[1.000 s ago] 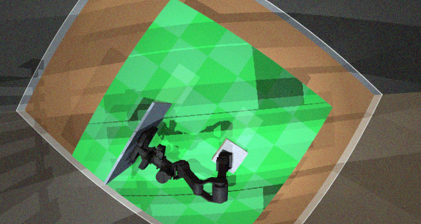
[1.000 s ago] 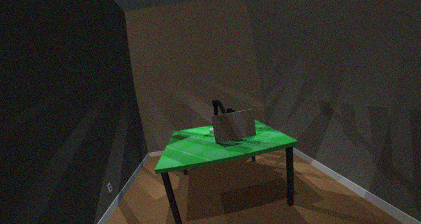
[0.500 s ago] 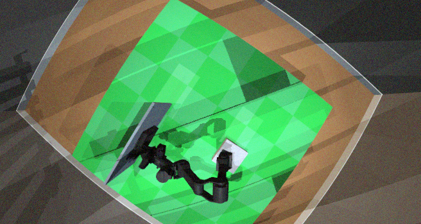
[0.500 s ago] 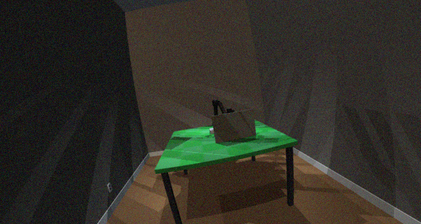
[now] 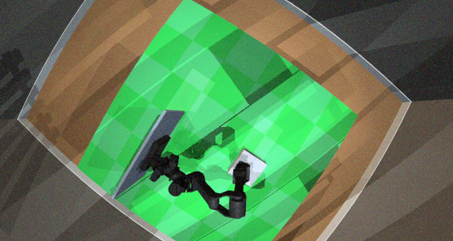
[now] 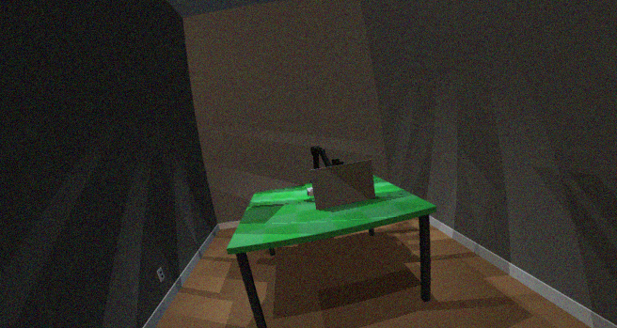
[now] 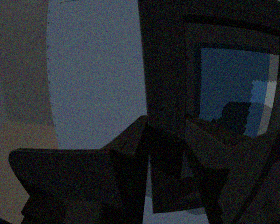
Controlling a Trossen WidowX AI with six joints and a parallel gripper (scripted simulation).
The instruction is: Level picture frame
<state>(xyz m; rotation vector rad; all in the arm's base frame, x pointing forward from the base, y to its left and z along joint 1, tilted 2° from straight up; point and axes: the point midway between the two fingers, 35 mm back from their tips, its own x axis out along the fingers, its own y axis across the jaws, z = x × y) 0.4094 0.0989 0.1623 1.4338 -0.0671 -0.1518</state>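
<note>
The dark picture frame lies 10 mm to the right of my gripper tip and 50 mm below it. Also, from my gripper tip: grey wall panel: 10 mm ahead, 60 mm below.
</note>
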